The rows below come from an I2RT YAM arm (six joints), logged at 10 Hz.
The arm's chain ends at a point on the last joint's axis. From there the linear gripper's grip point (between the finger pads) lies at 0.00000 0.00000 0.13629 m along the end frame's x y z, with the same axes.
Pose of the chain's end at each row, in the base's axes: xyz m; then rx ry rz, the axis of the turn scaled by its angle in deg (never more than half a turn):
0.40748 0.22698 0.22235 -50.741 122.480 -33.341
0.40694 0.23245 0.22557 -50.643 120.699 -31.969
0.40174 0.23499 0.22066 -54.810 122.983 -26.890
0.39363 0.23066 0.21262 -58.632 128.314 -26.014
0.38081 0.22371 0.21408 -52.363 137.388 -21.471
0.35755 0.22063 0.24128 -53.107 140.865 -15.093
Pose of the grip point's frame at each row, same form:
0.51254 0.21021 0.13717 -50.741 122.480 -33.341
0.51437 0.21948 0.14271 -50.643 120.699 -31.969
0.50301 0.23040 0.12956 -54.810 122.983 -26.890
0.48444 0.22396 0.11121 -58.632 128.314 -26.014
0.45935 0.21499 0.10304 -52.363 137.388 -21.471
0.42745 0.21984 0.12428 -53.107 140.865 -15.093

